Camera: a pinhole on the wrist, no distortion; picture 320 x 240 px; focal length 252.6 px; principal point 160.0 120.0 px. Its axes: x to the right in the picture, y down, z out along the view. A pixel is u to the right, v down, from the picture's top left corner.
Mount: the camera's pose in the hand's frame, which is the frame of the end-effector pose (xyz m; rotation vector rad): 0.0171 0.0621 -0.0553 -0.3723 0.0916 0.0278
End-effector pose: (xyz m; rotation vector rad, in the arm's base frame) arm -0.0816 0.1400 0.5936 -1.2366 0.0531 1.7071
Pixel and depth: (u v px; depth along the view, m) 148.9 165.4 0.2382
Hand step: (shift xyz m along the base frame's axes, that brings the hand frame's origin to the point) -0.2404 0.0010 -0.0352
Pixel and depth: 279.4 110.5 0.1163
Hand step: -0.1059 0.0296 -0.0848
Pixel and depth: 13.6 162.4 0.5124
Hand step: -0.5260 -0.1048 0.2224
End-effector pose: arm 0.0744 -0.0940 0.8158 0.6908 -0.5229 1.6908
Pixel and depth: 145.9 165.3 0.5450
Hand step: -0.2767 -0.3372 0.3293
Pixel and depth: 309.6 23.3 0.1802
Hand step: -0.0627 0.0014 0.1906
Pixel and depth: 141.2 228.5 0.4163
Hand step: -0.3273 -0.2549 0.2118
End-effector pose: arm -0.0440 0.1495 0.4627 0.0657 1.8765 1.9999
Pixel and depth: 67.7 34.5 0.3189
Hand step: 0.1295 0.2529 0.1187
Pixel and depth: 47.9 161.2 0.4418
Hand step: 0.1638 0.2775 0.3468
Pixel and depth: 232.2 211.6 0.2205
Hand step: -0.1079 0.1334 0.1999
